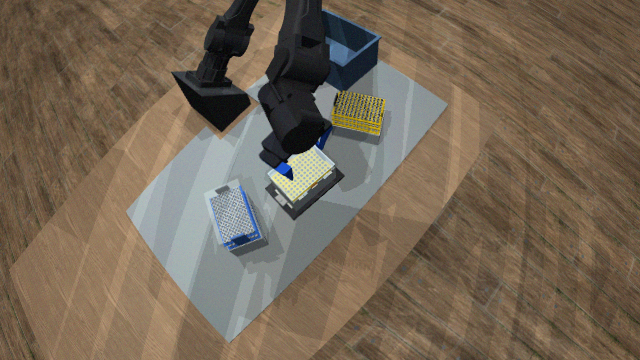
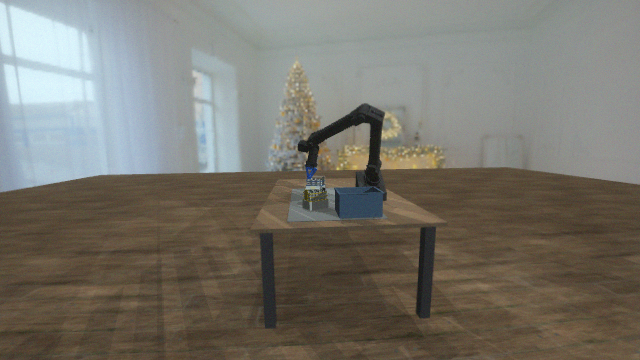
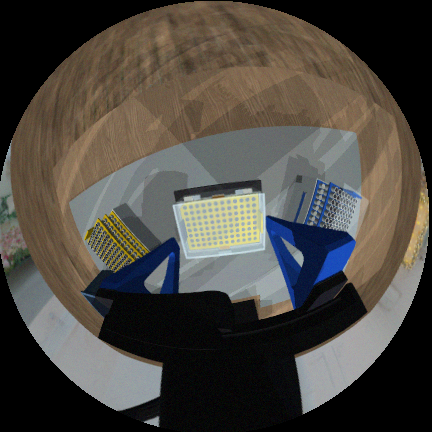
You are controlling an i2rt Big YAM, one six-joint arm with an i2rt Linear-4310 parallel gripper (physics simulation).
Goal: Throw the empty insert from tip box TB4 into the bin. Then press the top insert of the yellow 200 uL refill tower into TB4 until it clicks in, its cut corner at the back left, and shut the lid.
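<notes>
A tip box, seemingly TB4 (image 1: 300,202) (image 3: 225,253), stands at the centre, with a clear rim around a pale yellow insert (image 1: 304,170) (image 3: 222,225). Grey holes cover the insert; no tips stand out in it. I cannot tell whether the clear lid is shut over it, nor where the cut corner is. My gripper (image 1: 306,161) (image 2: 310,176) (image 3: 219,232) is open and empty, its blue fingers above the box and spread about as wide as it. The yellow refill tower (image 1: 358,112) (image 3: 117,242) stands beside the box, with several stacked layers. The bin (image 1: 357,62) (image 2: 359,204) stands beyond the tower.
The box stands on a dark plate (image 1: 332,186) (image 3: 217,188). A blue rack (image 1: 234,215) (image 3: 332,205) with a clear case stands on the other side of the box from the tower. All of these stand on a grey mat (image 1: 220,300) on the wooden table (image 1: 75,240).
</notes>
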